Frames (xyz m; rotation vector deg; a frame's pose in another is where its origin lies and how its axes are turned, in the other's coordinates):
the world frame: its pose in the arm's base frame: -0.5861 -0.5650 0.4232 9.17 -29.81 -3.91
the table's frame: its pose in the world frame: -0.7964 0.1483 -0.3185 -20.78 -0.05 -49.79
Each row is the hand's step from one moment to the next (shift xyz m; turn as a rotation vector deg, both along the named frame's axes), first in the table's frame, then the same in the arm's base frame.
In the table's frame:
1: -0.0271 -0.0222 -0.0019 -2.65 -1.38 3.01
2: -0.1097 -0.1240 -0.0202 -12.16 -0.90 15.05
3: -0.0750 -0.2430 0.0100 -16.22 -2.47 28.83
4: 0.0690 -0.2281 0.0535 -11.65 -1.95 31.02
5: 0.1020 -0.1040 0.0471 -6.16 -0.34 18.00
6: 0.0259 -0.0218 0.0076 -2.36 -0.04 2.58
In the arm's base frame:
1: -0.0302 0.0099 -0.0148 -3.38 1.93 1.68
2: -0.1460 0.0196 -0.0782 -11.51 12.01 9.92
3: -0.2369 -0.0685 -0.0628 -19.33 16.78 21.10
4: -0.1716 -0.1718 0.0262 -17.49 13.66 24.68
5: -0.0527 -0.1327 0.0554 -9.22 7.86 14.67
6: -0.0081 -0.0319 0.0109 -2.01 2.35 1.64

